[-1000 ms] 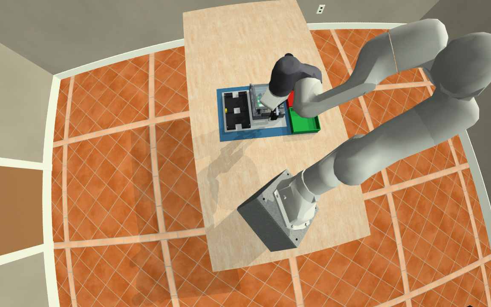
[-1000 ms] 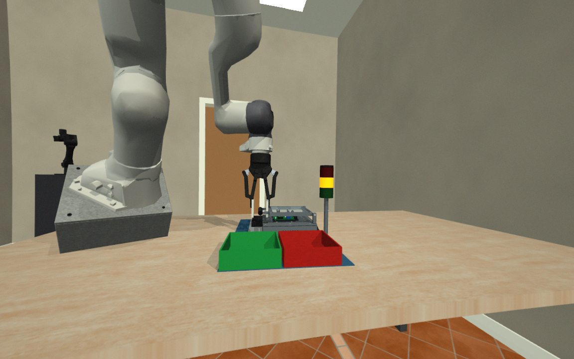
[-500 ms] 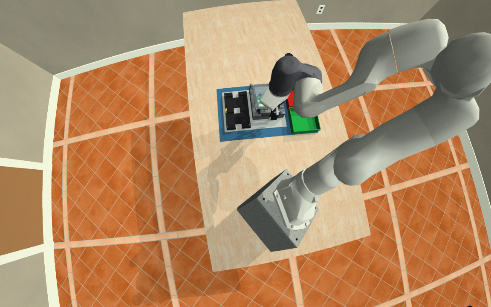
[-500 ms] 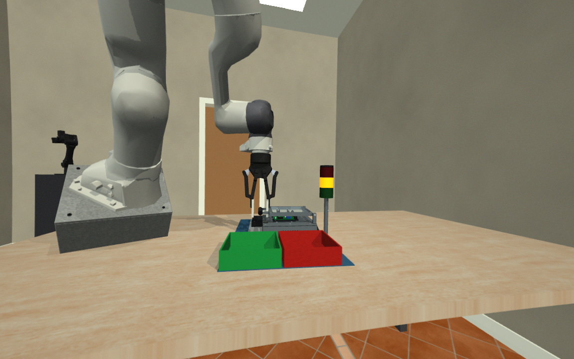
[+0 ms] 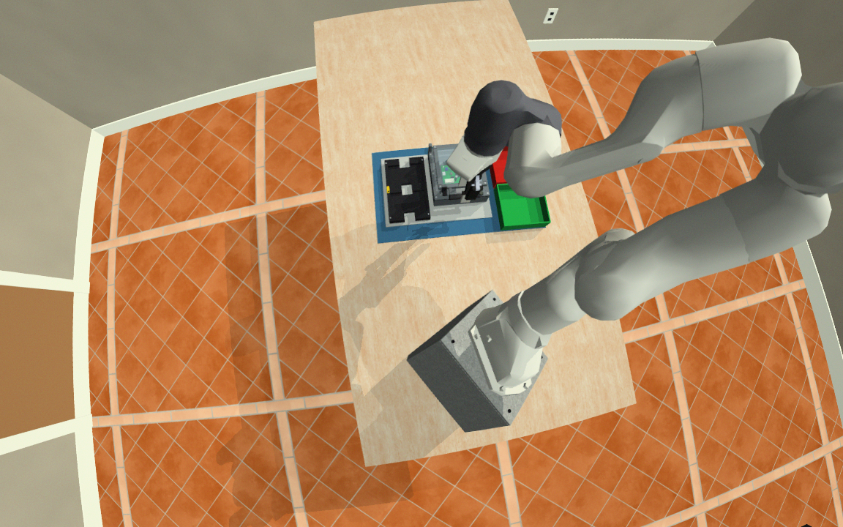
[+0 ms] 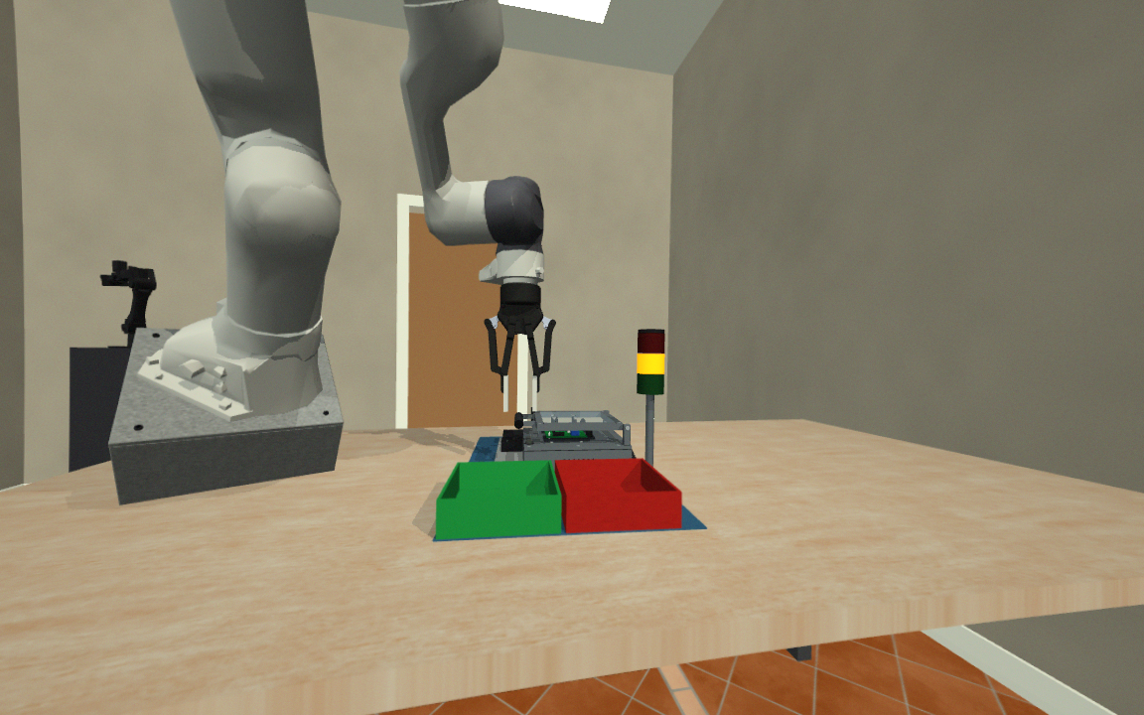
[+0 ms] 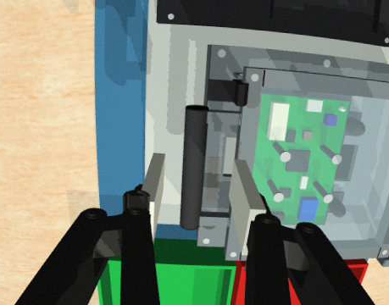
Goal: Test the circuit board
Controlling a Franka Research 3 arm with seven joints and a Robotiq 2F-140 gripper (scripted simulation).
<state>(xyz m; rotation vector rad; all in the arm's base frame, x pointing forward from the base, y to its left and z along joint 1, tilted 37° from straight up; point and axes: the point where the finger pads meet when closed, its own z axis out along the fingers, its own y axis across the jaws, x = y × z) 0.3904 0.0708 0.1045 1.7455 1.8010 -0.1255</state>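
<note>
The latch hook is 50 mm to the left of my hand, 50 mm below it and 20 mm ahead of it. Round my hand: tester plate: 90 mm ahead, 70 mm below; then green circuit board: 80 mm ahead, 70 mm below, 10 mm to the right; then tester lid: 80 mm ahead, 50 mm below, 10 mm to the right.
</note>
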